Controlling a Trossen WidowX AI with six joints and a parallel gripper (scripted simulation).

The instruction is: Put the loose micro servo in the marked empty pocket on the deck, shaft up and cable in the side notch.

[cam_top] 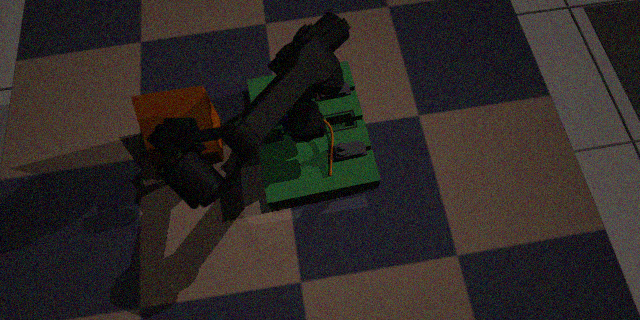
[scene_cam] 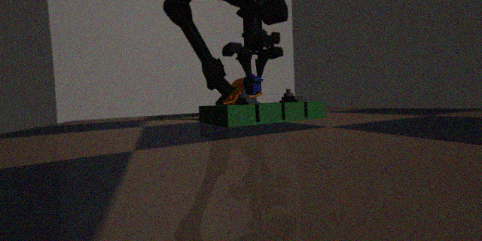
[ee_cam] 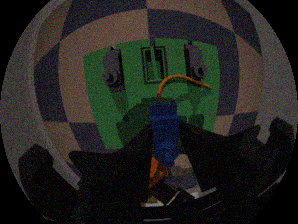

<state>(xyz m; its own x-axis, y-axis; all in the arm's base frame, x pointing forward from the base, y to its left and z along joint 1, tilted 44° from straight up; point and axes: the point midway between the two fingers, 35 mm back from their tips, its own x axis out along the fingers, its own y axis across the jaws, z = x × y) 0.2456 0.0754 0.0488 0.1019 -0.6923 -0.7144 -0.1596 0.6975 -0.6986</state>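
My gripper tip is 3 cm past the green deck, 1 cm to the left of it and 10 cm above it.
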